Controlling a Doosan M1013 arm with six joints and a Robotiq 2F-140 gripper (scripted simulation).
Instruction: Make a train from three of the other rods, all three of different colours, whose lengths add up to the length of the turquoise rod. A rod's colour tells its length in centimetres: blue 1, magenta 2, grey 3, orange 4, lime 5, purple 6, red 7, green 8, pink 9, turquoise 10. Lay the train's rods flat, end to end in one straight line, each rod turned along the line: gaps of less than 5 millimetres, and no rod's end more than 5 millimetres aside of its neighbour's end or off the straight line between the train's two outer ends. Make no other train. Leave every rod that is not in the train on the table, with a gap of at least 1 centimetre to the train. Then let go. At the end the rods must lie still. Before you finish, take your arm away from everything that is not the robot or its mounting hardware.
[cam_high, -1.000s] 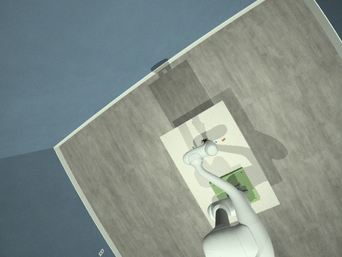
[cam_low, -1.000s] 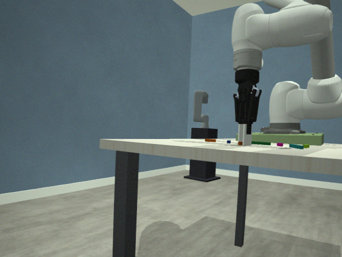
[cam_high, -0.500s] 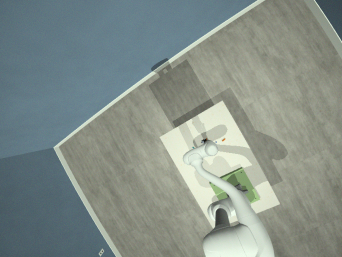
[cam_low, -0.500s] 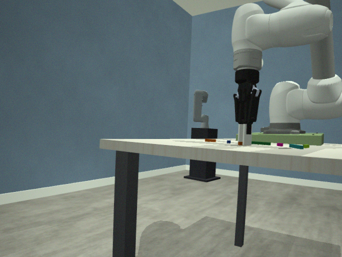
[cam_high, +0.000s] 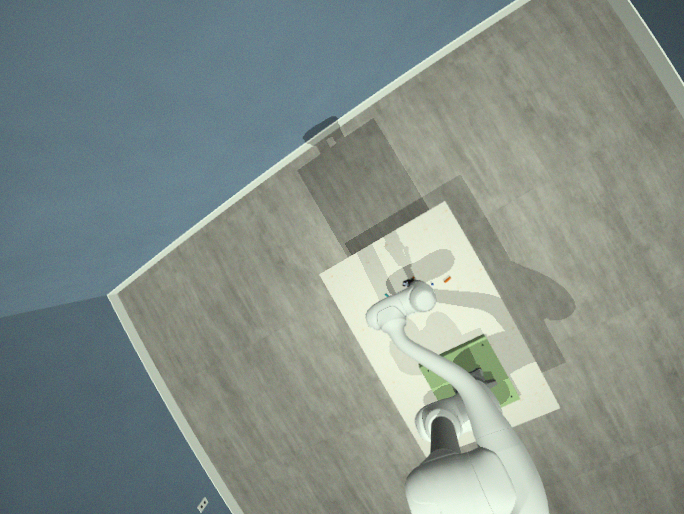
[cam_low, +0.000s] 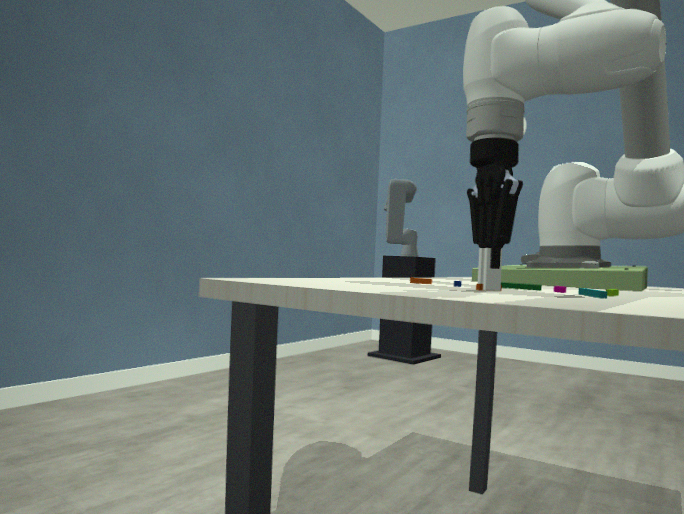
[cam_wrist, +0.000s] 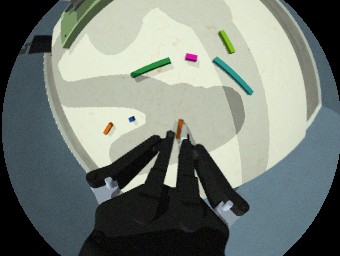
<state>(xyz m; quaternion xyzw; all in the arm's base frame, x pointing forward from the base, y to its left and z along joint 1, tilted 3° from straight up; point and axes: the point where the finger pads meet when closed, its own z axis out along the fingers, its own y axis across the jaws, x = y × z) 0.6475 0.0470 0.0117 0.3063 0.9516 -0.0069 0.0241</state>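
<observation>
My hand is 6 cm past the small blue rod, 8 cm to the left of it and 3 cm above it. Also, from my hand: green rod (13 cm behind, 3 cm below); then magenta rod (12 cm behind, 8 cm to the left, 3 cm below); then turquoise rod (6 cm behind, 14 cm to the left, 3 cm below).
</observation>
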